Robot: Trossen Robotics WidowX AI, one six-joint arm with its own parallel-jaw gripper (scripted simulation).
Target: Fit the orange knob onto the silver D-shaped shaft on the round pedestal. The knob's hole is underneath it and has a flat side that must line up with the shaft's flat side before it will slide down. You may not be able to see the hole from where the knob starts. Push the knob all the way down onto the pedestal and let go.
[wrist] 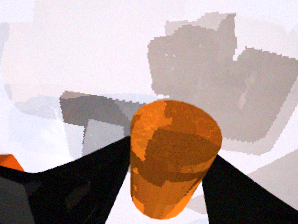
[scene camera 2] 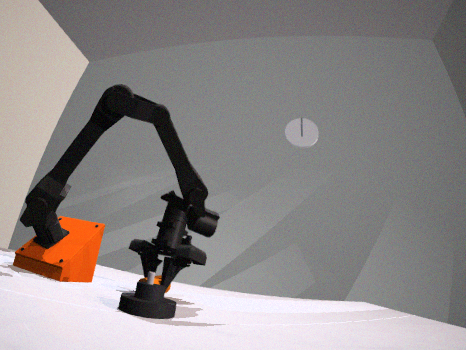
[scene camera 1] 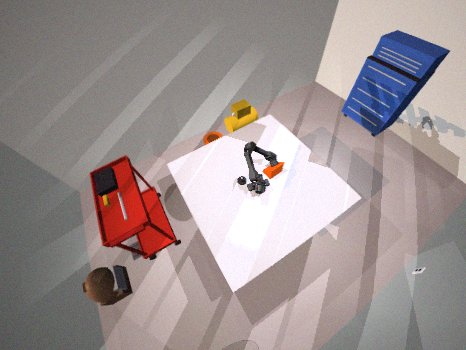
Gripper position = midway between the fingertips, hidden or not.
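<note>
Round black pedestal [scene camera 2: 148, 301] visible. Orange knob [wrist: 172, 143], carried by my gripper [scene camera 2: 154, 289]. Also visible: my gripper [wrist: 168, 149].
</note>
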